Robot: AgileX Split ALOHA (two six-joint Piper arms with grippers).
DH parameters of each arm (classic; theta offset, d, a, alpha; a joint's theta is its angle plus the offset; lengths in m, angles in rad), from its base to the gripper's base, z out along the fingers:
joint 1: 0 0.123 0 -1.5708
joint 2: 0.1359 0 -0.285 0
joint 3: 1.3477 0 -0.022 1.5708
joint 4: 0 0.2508 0 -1.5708
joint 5: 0 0 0.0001 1.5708
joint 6: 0 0.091 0 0
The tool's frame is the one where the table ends.
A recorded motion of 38 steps. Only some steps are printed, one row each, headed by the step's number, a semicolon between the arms.
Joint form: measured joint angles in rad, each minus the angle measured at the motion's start. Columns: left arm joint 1, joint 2, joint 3, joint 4, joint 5, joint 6; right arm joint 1, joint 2, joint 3, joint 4, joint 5, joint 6.
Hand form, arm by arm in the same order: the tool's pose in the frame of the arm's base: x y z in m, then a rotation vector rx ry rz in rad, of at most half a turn. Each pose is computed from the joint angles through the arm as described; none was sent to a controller.
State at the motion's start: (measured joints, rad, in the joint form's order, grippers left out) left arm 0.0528 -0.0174 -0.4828 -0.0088 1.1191 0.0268; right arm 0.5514 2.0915 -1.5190 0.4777 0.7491 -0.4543
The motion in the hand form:
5: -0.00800 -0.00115 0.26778 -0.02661 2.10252 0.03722; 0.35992 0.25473 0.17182 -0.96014 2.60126 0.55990
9: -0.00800 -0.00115 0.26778 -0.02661 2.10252 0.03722; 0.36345 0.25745 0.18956 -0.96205 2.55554 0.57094
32: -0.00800 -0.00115 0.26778 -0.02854 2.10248 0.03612; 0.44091 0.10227 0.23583 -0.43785 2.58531 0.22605
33: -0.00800 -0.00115 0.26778 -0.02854 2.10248 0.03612; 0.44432 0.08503 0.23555 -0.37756 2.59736 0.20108
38: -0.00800 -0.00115 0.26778 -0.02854 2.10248 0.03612; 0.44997 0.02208 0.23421 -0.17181 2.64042 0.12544
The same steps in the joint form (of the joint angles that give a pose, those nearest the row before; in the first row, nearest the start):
5: 0.0001 0.0000 0.0000 -0.0001 0.0000 0.0001; 0.0000 0.0008 -0.0026 0.0000 -0.0033 0.0000
9: 0.0001 0.0000 0.0000 -0.0001 0.0000 0.0001; 0.0000 -0.0161 -0.0419 0.0000 0.0121 0.0000
32: 0.0001 0.0000 0.0000 -0.0001 0.0000 -0.0018; -0.3527 -0.0602 -0.1590 -0.2731 0.0469 0.2121
33: 0.0001 0.0000 0.0000 -0.0001 0.0000 -0.0018; -0.3893 -0.0601 -0.1590 -0.2894 0.0490 0.2309
38: 0.0001 0.0000 0.0000 -0.0001 0.0000 -0.0018; -0.5239 -0.0602 -0.1590 -0.3312 0.0700 0.2782

